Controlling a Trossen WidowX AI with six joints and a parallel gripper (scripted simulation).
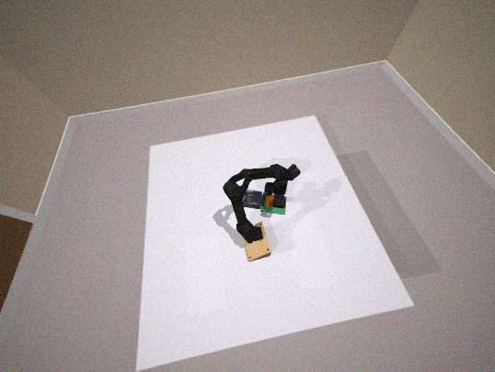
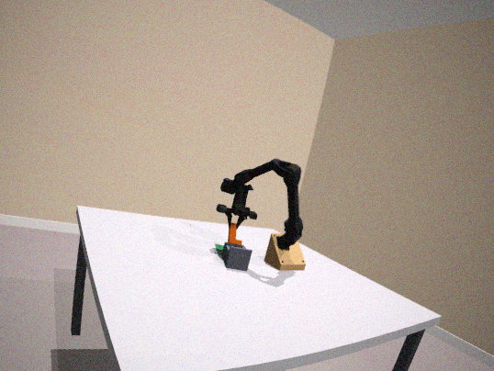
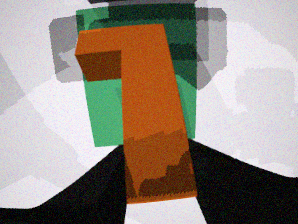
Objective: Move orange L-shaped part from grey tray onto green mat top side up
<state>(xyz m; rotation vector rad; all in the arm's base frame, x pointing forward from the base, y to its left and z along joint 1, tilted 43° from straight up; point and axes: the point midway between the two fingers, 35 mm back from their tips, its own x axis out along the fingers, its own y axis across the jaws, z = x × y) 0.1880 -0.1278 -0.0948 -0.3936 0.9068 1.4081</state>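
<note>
Now: gripper tip 12 cm above the green mat and 2 cm to the right of it. Also, from my gripper tip: orange L-shaped part (3 cm to the left, 3 cm below).
</note>
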